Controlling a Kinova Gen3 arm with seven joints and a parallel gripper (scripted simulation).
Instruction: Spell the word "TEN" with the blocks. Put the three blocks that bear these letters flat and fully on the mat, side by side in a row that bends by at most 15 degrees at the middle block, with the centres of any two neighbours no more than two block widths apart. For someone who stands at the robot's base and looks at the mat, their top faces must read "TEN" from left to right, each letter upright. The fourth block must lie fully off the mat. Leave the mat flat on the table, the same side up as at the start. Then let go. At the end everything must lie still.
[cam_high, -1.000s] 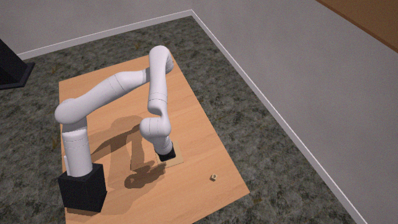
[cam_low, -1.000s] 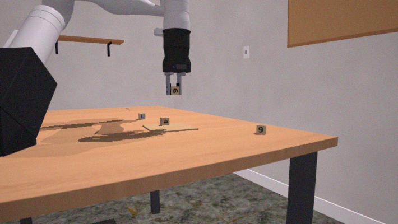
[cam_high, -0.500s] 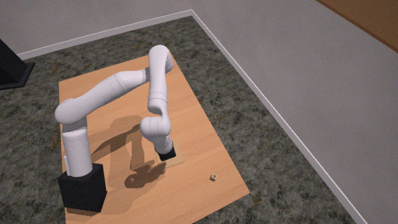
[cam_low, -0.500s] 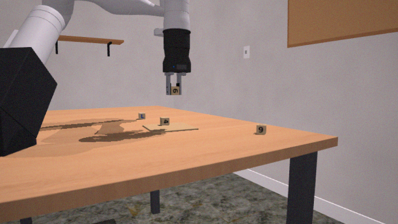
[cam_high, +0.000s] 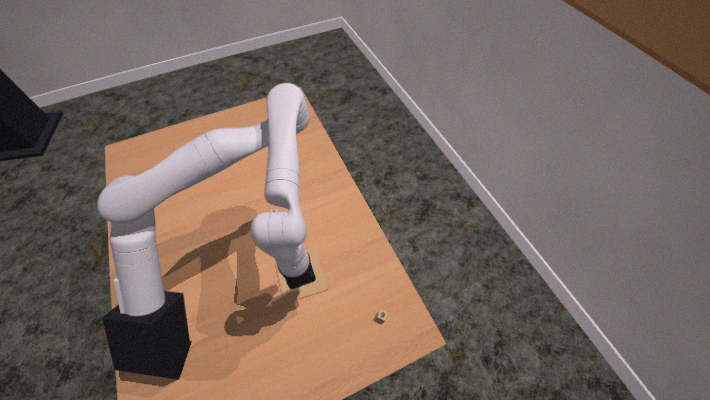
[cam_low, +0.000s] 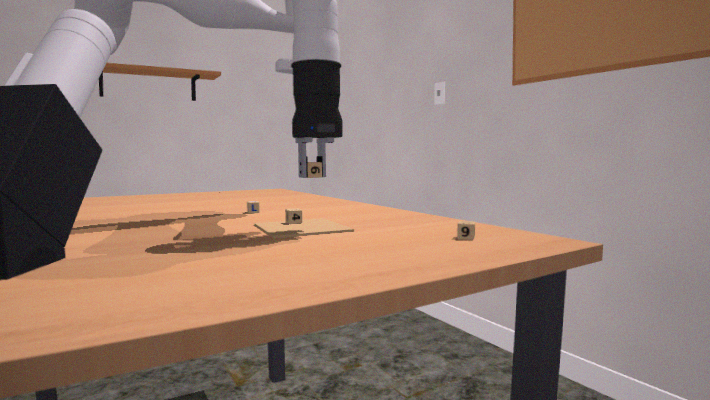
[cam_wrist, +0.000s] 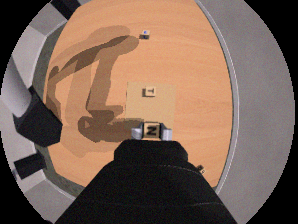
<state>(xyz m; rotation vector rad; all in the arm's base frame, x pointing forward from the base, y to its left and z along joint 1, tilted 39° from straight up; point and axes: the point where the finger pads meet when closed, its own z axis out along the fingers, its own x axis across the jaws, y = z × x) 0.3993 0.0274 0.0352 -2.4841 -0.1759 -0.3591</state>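
My hand is 110 mm above the mat, 40 mm to the right of it and 10 mm past it.
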